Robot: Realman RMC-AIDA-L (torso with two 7-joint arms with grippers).
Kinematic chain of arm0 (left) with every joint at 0, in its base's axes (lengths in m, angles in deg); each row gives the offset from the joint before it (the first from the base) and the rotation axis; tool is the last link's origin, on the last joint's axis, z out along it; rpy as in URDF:
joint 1: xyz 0 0 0.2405 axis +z
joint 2: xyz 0 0 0 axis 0.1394 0.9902 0
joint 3: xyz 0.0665 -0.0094 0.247 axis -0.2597 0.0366 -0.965
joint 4: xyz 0 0 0 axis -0.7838 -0.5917 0.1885
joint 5: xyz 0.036 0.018 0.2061 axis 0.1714 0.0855 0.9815
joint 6: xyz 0 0 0 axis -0.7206 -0.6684 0.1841
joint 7: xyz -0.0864 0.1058 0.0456 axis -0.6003 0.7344 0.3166
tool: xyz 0 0 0 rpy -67.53 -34.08 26.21
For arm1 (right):
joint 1: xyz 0 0 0.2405 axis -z
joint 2: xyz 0 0 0 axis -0.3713 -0.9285 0
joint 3: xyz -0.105 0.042 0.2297 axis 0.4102 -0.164 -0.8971
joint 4: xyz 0 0 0 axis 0.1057 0.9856 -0.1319
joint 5: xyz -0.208 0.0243 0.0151 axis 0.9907 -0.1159 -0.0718
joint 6: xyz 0 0 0 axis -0.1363 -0.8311 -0.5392
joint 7: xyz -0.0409 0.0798 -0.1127 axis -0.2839 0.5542 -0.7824
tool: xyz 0 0 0 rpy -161.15 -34.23 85.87
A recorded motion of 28 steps. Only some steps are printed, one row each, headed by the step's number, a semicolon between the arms.
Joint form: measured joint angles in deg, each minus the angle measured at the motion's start. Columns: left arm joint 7, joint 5, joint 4, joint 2, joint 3, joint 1, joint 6; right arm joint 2, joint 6, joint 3, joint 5, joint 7, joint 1, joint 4.
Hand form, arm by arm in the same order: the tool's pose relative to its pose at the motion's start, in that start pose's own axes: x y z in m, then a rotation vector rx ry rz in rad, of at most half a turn. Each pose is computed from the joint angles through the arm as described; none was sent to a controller.
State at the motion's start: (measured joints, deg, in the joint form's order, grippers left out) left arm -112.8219 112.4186 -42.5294 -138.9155 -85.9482 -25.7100 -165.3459; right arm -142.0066 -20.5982 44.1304 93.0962 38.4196 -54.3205 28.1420
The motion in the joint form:
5: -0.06 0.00 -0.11 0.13 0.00 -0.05 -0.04; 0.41 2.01 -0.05 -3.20 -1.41 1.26 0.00
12: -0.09 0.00 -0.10 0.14 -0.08 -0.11 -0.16; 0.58 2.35 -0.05 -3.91 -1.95 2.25 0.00
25: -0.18 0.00 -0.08 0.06 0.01 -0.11 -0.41; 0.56 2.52 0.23 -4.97 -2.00 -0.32 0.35
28: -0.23 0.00 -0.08 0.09 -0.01 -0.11 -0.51; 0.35 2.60 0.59 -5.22 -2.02 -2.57 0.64
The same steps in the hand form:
5: 0.0006 -0.0008 -0.0009 0.0012 -0.0015 0.0023; 0.0020 -0.0025 -0.0057 -0.0341 -0.0167 0.0210
12: 0.0010 -0.0005 -0.0006 -0.0023 -0.0017 0.0030; 0.0060 -0.0081 -0.0095 -0.0308 -0.0190 0.0292
25: 0.0012 0.0003 -0.0002 -0.0063 0.0017 0.0001; -0.0088 0.0104 -0.0010 -0.0740 -0.0347 0.0083
28: 0.0013 0.0004 -0.0004 -0.0078 0.0017 -0.0004; -0.0188 0.0275 0.0068 -0.1080 -0.0377 -0.0168

